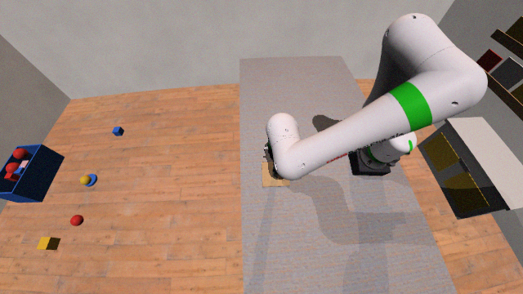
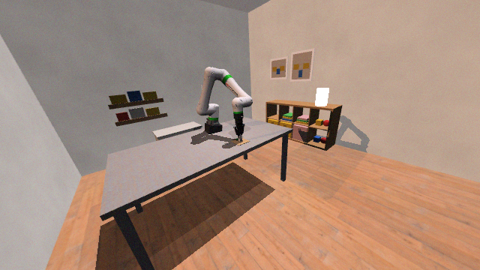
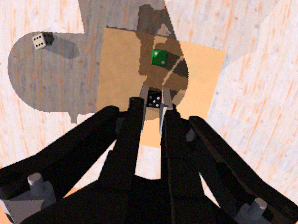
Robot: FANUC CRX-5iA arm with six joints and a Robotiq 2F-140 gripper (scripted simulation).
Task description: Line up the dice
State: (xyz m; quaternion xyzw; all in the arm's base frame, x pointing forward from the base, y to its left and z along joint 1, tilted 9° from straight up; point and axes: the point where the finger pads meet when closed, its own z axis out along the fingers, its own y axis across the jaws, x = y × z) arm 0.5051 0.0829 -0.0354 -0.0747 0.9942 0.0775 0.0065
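Now: hand 30 mm above the black die. From my hand the other things lie so: green die: 50 mm behind, 10 mm to the right, 30 mm below; tan mat: 40 mm below; white die: 30 mm behind, 150 mm to the right, 30 mm below.
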